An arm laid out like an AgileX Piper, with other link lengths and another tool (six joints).
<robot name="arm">
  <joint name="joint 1" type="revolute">
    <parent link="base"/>
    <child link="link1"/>
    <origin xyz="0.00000 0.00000 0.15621"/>
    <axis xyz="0 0 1"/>
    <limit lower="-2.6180" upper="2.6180"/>
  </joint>
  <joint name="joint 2" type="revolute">
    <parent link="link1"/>
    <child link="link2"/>
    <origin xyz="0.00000 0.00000 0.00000" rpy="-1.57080 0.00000 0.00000"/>
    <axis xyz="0 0 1"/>
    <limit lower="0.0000" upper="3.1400"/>
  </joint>
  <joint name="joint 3" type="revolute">
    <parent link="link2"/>
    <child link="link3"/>
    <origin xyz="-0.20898 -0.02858 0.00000"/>
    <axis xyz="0 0 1"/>
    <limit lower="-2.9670" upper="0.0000"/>
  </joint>
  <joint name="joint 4" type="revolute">
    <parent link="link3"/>
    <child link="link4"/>
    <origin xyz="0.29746 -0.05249 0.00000" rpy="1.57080 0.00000 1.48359"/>
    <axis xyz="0 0 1"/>
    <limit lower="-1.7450" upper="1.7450"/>
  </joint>
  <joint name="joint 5" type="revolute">
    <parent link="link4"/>
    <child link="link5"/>
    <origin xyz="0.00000 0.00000 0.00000" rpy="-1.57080 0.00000 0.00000"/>
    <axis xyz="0 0 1"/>
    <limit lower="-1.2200" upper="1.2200"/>
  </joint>
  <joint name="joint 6" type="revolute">
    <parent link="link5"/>
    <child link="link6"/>
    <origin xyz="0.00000 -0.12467 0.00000" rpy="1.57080 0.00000 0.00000"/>
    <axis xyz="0 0 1"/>
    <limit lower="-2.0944" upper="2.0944"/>
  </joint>
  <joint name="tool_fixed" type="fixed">
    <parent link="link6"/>
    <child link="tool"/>
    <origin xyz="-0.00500 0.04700 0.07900" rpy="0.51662 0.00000 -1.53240"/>
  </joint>
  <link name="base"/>
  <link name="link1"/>
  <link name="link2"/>
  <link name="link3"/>
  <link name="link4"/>
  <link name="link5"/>
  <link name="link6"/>
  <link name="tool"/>
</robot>
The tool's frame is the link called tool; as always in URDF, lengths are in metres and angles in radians.
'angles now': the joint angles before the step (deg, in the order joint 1, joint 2, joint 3, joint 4, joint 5, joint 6). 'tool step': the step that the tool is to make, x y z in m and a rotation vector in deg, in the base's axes. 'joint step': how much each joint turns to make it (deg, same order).
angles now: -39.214 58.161 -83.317 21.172 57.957 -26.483
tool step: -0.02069 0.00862 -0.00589 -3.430 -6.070 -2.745
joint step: -0.002 -12.264 13.465 -0.231 -8.600 -0.161
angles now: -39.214 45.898 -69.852 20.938 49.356 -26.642
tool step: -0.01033 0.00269 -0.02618 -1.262 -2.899 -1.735
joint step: -0.001 -9.089 12.474 0.468 -6.694 -0.721
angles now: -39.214 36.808 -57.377 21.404 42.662 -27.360
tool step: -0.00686 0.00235 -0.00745 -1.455 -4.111 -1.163
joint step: 0.004 -6.233 7.472 1.388 -5.583 -0.710
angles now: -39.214 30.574 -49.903 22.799 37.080 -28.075
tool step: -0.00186 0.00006 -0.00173 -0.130 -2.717 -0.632
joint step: -0.002 -2.611 3.418 1.310 -3.237 -0.106
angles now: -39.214 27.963 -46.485 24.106 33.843 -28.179
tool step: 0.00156 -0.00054 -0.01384 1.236 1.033 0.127
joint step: 0.000 -0.613 2.196 0.330 -0.001 0.000
